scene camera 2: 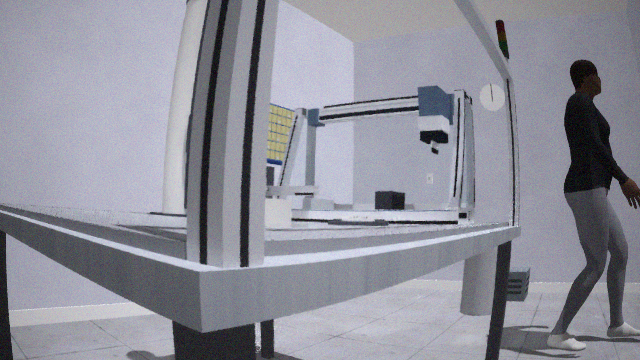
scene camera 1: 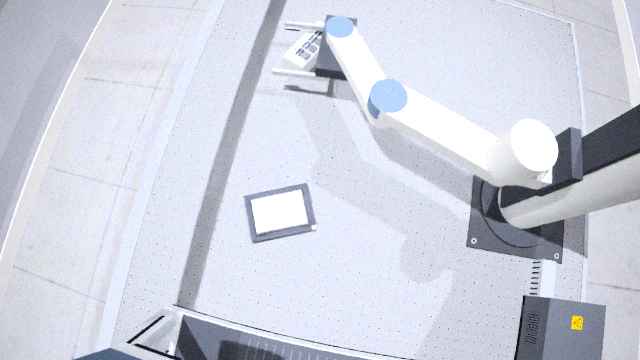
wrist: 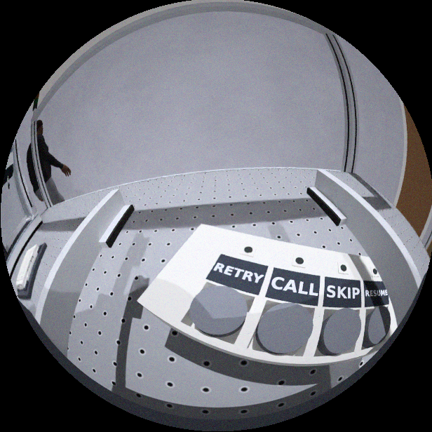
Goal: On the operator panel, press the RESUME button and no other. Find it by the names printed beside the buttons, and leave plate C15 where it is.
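Pixels of known places: gripper, between the fingertips: [scene camera 2: 293, 187] [scene camera 1: 278, 46]; arm's base, origin of its link: [scene camera 1: 517, 203].
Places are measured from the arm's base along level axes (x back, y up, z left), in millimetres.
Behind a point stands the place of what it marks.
The white operator panel [scene camera 1: 295, 60] @[x -691, y 65, z -254 mm] [scene camera 2: 278, 213] @[x -717, y 39, z -287 mm] [wrist: 182, 260] lies slanted under my gripper [scene camera 1: 279, 48] @[x -742, y 87, z -277 mm] [wrist: 219, 185], which is open and empty. In the wrist view four round grey buttons sit below printed names, left to right: RETRY [wrist: 219, 310], CALL [wrist: 285, 328], SKIP [wrist: 341, 331], RESUME [wrist: 376, 326]. The right finger hides the panel's right end and stands close beside the RESUME button, whose right part looks covered. Whether finger and panel touch, I cannot tell. A white plate [scene camera 1: 280, 212] @[x -633, y 29, z 159 mm] [wrist: 28, 266] sits in a dark holder; no C15 label is readable.
A dark controller box [scene camera 1: 562, 325] @[x 79, y 128, z 310 mm] with a yellow warning sign stands near the arm's base. A frame with a dark bed [scene camera 1: 220, 335] is at the bottom of scene camera 1's view. A person [scene camera 2: 590, 150] [wrist: 44, 155] is beyond the table, beside a frame post.
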